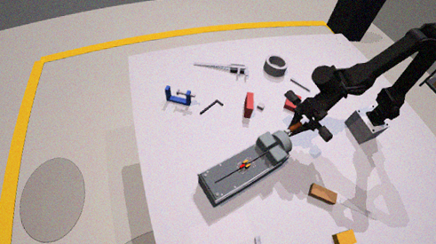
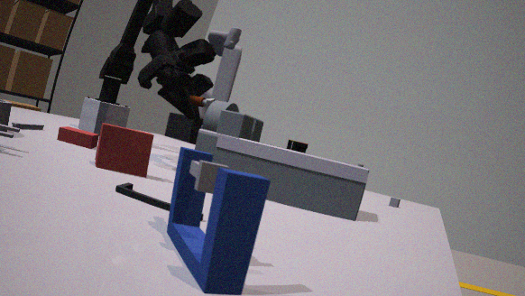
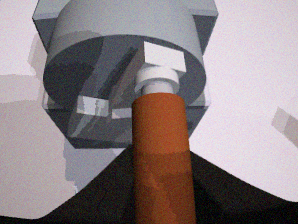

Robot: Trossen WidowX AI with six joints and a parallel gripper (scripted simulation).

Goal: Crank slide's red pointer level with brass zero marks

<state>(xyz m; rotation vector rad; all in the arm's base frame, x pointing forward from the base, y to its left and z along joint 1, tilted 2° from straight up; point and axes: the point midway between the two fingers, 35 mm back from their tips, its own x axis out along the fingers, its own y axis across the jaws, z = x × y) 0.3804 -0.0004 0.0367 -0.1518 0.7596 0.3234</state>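
Right now the crank handle is 20 mm behind my gripper tip, 10 mm to the right of it and 30 mm above it. From my gripper tip the other things lie so: tan block (80 mm behind, 190 mm to the left, 80 mm below); then red pointer (170 mm ahead, 70 mm to the left, 10 mm below); then black hex key (180 mm ahead, 210 mm to the right, 90 mm below).
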